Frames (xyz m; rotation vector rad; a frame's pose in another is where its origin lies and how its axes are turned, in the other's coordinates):
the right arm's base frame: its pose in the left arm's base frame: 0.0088 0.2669 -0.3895 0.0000 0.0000 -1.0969
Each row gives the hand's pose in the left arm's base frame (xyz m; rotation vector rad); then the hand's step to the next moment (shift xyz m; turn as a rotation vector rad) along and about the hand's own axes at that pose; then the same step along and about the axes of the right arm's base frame.
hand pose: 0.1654 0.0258 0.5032 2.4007 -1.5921 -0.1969
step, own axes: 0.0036 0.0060 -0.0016 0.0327 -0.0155 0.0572
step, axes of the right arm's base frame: 0.0031 -0.0055 0.0033 0.0341 -0.0037 -0.0583
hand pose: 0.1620 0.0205 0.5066 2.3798 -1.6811 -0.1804
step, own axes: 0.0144 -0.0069 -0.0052 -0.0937 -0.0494 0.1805
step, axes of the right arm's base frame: 0.0152 0.0061 0.0037 -0.0874 0.0141 -0.1896
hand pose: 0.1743 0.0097 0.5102 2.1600 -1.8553 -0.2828
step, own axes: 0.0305 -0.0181 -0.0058 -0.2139 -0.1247 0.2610
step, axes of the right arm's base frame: 0.0349 0.0086 0.0004 -0.1847 0.0923 -0.2946
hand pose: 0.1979 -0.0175 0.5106 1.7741 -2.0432 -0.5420
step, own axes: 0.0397 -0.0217 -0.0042 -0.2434 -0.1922 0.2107
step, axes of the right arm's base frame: 0.0446 -0.0057 -0.0064 -0.1615 0.1781 -0.2877
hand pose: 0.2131 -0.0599 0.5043 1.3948 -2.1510 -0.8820
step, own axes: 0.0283 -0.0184 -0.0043 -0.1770 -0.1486 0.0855
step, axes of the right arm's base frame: 0.0304 -0.0120 -0.0096 -0.0757 0.1640 -0.1676
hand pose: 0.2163 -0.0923 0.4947 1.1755 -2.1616 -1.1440
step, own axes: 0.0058 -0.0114 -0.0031 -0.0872 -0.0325 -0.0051
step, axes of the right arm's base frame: 0.0107 -0.0005 -0.0077 -0.0232 0.0875 -0.0222
